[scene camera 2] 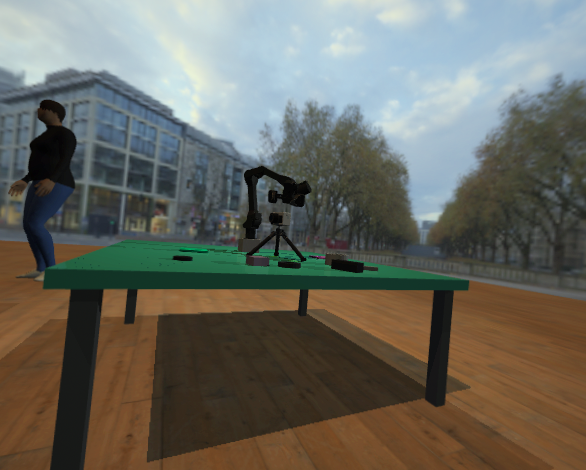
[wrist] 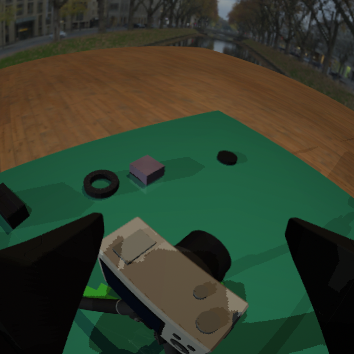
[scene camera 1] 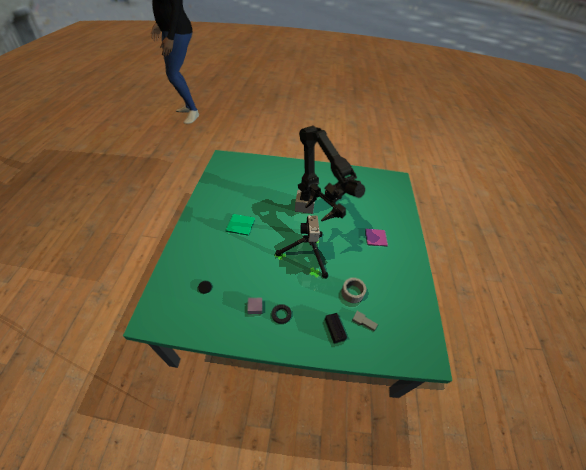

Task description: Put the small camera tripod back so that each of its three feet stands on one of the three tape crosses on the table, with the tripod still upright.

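Pixels of known places: gripper, between the fingertips: (scene camera 2: 280, 202) (wrist: 199, 226) (scene camera 1: 313, 214); arm's base, origin of its link: (scene camera 2: 250, 238) (scene camera 1: 306, 196).
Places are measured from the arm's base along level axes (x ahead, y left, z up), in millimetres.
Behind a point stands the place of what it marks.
The small tripod (scene camera 1: 320, 259) {x 392, y 113, z -8 mm} (scene camera 2: 278, 242) {x 271, y 75, z -1 mm} (wrist: 100, 304) {x 377, y 102, z 8 mm} stands upright with a grey-beige camera (scene camera 1: 314, 229) {x 356, y 64, z 144 mm} (scene camera 2: 282, 218) {x 375, y 46, z 112 mm} (wrist: 165, 280) {x 322, y 61, z 142 mm} on top. In scene camera 1, its left foot is at a green tape cross (scene camera 1: 281, 256) {x 357, y -74, z -66 mm}. Its front foot is beside another tape cross (scene camera 1: 314, 272) {x 421, y 96, z -74 mm}, slightly to the right. The third foot and its cross are mostly hidden behind the camera. My gripper (scene camera 1: 316, 212) {x 318, y 50, z 193 mm} (scene camera 2: 284, 198) {x 318, y 50, z 193 mm} (wrist: 199, 226) {x 318, y 50, z 193 mm} is open and empty, above the camera. In the wrist view the camera appears between the two fingers, turned diagonally, nearer the left finger.
On the green table (scene camera 1: 200, 320) {x 744, y -334, z -75 mm} are a green square (scene camera 1: 241, 224) {x 208, y -305, z -66 mm}, magenta square (scene camera 1: 376, 237) {x 155, y 390, z -65 mm}, black disc (scene camera 1: 205, 287) {x 598, y -361, z -65 mm} (wrist: 227, 158) {x 584, y -355, z -65 mm}, pinkish block (scene camera 1: 255, 305) {x 647, y -126, z -47 mm} (wrist: 146, 169) {x 625, y -118, z -47 mm}, black ring (scene camera 1: 281, 321) {x 691, y -9, z -60 mm} (wrist: 101, 194) {x 617, y -2, z -64 mm}, grey ring (scene camera 1: 354, 299) {x 548, y 278, z -41 mm}, black box (scene camera 1: 335, 328) {x 692, y 206, z -41 mm} and grey piece (scene camera 1: 365, 321) {x 633, y 330, z -60 mm}.
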